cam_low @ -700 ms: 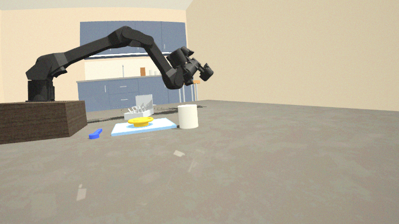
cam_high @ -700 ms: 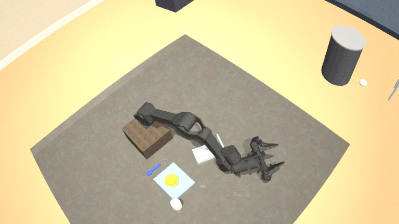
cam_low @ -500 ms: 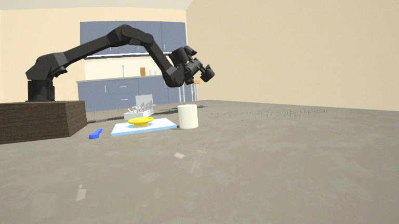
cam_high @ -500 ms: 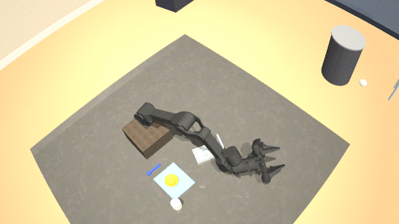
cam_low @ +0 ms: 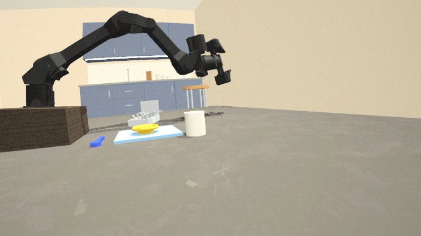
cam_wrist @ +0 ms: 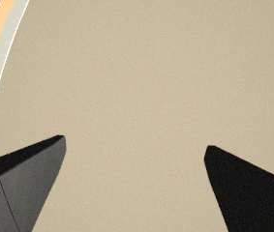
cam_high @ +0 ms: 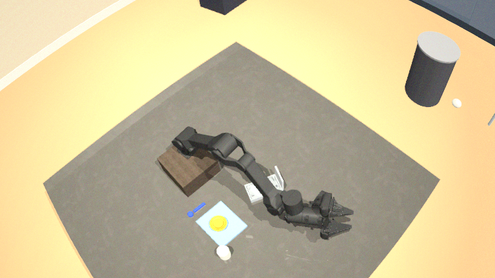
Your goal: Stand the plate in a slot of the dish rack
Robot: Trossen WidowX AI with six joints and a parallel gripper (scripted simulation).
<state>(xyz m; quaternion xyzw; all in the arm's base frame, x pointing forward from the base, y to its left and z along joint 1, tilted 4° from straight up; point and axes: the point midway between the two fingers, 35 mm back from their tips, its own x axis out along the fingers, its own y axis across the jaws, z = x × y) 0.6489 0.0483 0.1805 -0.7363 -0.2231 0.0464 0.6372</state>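
The yellow plate is 41 cm behind my gripper tip, 21 cm to the right of it and 21 cm below it. From my gripper tip the other things lie so: white cup (32 cm behind, 29 cm to the right, 20 cm below); then light blue mat (41 cm behind, 20 cm to the right, 23 cm below); then white dish rack (37 cm behind, 2 cm to the left, 21 cm below).
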